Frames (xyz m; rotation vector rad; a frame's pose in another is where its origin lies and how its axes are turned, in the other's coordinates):
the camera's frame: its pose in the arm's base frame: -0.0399 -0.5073 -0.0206 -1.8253 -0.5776 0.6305
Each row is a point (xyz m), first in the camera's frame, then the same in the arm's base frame.
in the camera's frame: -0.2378 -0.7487 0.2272
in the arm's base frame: -0.4338 -0.2719 0.6563
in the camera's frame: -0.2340 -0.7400 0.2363
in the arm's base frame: -0.4362 -0.2658 0.6448
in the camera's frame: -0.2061 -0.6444 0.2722
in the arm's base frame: -0.4309 -0.2528 0.5399
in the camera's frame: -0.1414 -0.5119 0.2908
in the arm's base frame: -0.3834 -0.2391 0.3997
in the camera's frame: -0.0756 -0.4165 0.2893
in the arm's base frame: -0.3251 -0.2270 0.3003
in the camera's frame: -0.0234 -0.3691 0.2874
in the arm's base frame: -0.2808 -0.2090 0.2484
